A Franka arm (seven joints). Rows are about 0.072 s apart.
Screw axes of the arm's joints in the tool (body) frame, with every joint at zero. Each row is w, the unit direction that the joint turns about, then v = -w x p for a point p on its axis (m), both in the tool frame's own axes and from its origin. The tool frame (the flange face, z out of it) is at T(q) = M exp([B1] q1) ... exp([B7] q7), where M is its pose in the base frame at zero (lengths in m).
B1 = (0, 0, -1, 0, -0.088, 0)
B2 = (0, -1, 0, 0.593, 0, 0.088)
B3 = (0, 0, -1, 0, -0.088, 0)
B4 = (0, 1, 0, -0.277, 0, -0.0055)
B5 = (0, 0, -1, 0, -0.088, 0)
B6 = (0, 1, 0, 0.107, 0, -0.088)
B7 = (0, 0, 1, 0, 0, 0)
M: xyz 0.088 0 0.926 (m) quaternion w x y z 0 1 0 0
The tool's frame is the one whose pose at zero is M.
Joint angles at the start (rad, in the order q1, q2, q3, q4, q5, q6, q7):
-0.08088, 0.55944, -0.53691, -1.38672, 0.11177, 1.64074, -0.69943
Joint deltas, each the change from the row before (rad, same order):
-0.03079, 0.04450, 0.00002, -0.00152, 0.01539, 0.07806, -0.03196
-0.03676, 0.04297, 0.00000, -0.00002, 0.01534, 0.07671, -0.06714
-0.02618, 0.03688, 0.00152, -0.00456, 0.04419, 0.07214, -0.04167
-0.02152, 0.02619, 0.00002, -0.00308, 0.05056, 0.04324, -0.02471
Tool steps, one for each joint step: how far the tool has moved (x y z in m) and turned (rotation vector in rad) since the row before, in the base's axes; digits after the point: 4 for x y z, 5 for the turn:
0.0012, -0.0220, -0.0237, -0.01799, -0.02635, 0.00812
-0.0029, -0.0255, -0.0223, -0.01148, -0.02500, 0.03658
-0.0007, -0.0167, -0.0214, 0.00440, -0.04153, 0.00961
-0.0029, -0.0127, -0.0156, 0.01623, -0.03563, -0.01276

